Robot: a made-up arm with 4 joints.
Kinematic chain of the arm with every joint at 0, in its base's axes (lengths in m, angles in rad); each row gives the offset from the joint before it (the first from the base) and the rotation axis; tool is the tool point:
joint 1: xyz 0 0 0.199 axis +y
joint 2: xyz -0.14 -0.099 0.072 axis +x
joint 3: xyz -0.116 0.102 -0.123 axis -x
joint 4: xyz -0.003 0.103 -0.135 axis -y
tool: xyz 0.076 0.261 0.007
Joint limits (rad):
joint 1: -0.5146..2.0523
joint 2: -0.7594..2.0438
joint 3: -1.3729..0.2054
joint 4: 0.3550..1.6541
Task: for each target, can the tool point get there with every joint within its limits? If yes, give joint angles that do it. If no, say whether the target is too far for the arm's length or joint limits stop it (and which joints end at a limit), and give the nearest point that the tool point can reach.
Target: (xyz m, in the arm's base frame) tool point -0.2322 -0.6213 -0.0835
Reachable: no: joint limits stop it (at a limit: joint 1, joint 2, joint 3, joint 4) | nearest point -0.3244 -0.4025 0.2195 | short by 0.385 m
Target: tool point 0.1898 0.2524 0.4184
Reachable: yes | joints 1.6120 -0.1870 -1.1021 1.0469
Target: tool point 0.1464 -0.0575 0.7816
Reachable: yes | joints 0.6016 1.7654 -0.1751 0.7649
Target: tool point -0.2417 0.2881 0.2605
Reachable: yes | joints 0.1703 -0.4828 -0.9302 1.3428
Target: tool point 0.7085 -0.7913 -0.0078
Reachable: no: too far | nearest point 0.4682 -0.3503 0.1689 | short by 0.532 m
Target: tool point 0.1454 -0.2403 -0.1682
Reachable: no: joint limits stop it (at a limit: joint 1, joint 2, joint 3, joint 4) | nearest point 0.0533 0.0138 -0.2817 | short by 0.293 m
